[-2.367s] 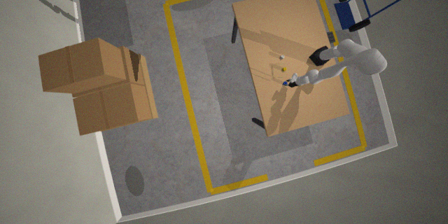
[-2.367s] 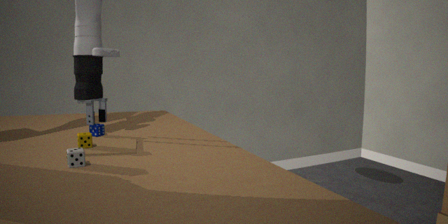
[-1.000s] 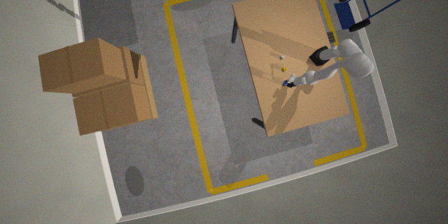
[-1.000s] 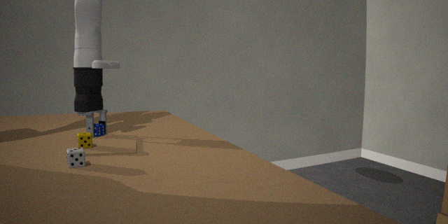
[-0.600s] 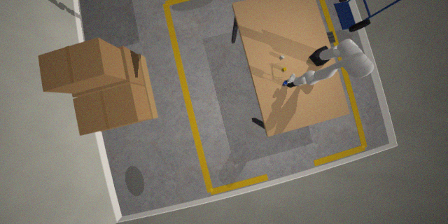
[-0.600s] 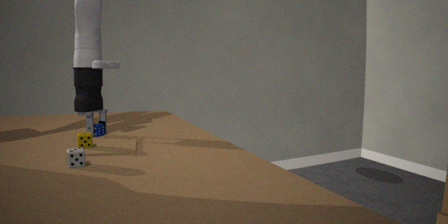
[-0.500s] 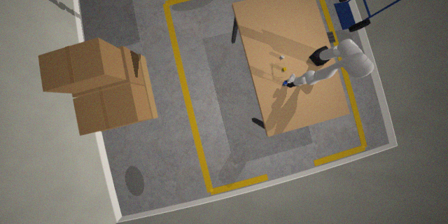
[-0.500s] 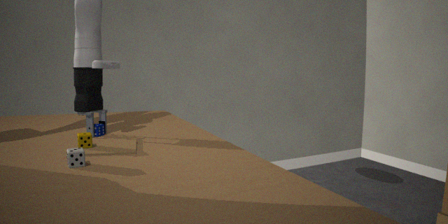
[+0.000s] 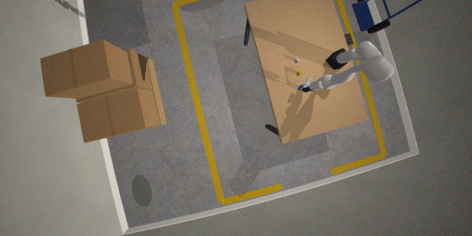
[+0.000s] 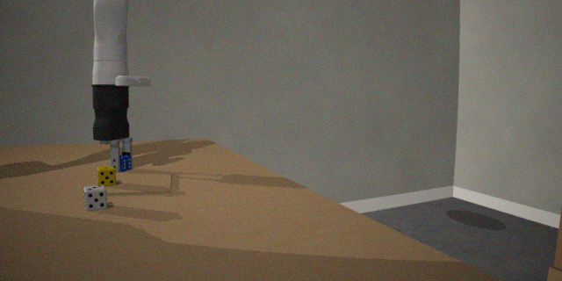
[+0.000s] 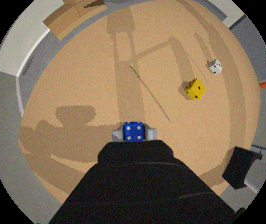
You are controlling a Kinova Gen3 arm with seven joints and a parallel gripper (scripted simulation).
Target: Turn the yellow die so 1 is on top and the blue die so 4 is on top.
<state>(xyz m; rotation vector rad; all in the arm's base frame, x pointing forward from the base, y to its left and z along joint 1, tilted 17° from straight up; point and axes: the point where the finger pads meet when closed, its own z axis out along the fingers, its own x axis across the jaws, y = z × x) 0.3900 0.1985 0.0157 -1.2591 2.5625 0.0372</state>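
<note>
The tan mat lies 140 mm to the right of my hand, 30 mm ahead of it and 20 mm below it. Also, from my hand: white die 270 mm to the right, 20 mm behind; yellow die 140 mm to the right, 20 mm behind; blue die right at my hand.
</note>
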